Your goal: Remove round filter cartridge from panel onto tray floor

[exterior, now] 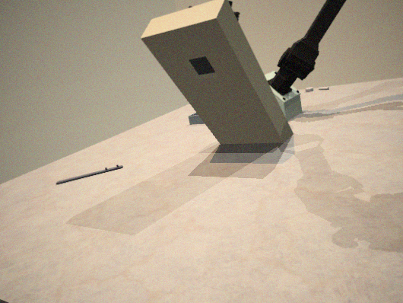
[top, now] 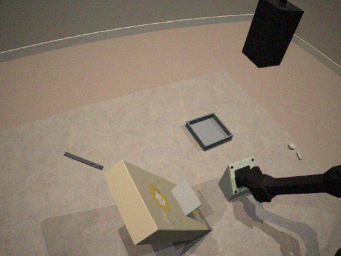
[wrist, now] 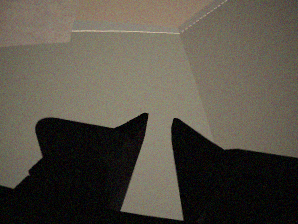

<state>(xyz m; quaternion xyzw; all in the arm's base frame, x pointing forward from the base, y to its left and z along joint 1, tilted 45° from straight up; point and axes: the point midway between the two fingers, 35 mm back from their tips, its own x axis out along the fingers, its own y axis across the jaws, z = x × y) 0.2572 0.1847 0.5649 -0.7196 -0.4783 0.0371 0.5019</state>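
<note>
My gripper tip is now 52 cm to the left of the round grey filter cartridge, 12 cm above it and 8 cm short of it. Also, from my gripper tip: grey tray (84 cm to the right, 35 cm below, 31 cm behind); cream service panel (53 cm to the right, 19 cm below, 3 cm ahead).
</note>
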